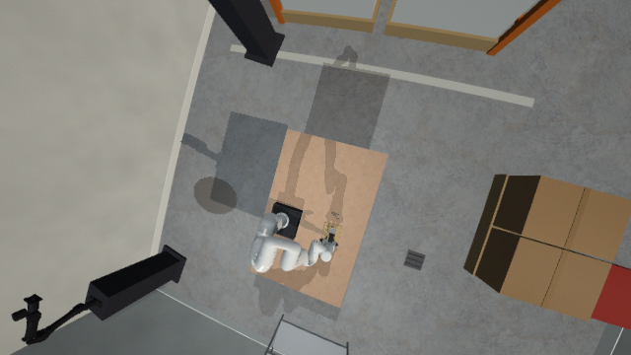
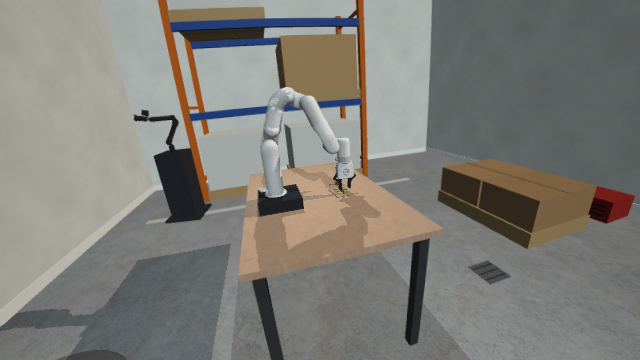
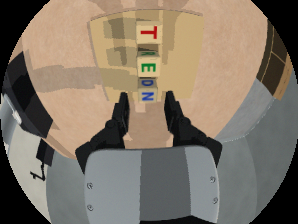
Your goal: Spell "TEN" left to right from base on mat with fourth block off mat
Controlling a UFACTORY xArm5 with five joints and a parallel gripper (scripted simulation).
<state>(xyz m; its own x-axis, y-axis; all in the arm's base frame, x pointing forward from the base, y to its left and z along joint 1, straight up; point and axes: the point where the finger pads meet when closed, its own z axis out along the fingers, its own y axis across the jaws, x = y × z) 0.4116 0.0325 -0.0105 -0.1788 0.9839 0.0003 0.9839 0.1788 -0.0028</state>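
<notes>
The tan mat lies 5 cm below my hand and 4 cm to the left of it.
</notes>
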